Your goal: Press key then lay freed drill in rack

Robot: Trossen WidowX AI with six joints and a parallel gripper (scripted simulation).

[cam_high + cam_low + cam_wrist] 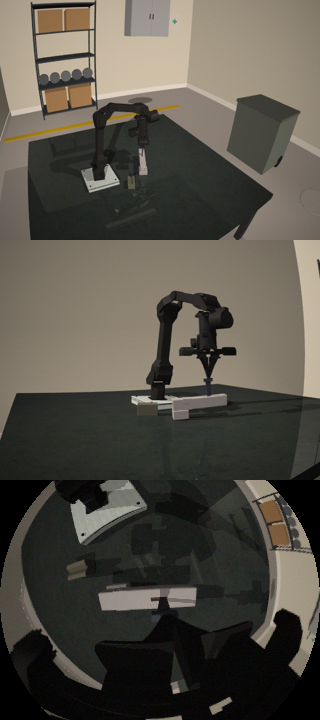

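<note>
Now: the dark blue key 3 cm below my gripper tip. From my gripper tip the other things lie so: rack: 12 cm behind, 17 cm to the right, 11 cm below; then drill: 2 cm behind, 5 cm to the right, 8 cm below; then housing: 1 cm behind, 3 cm to the right, 9 cm below.
</note>
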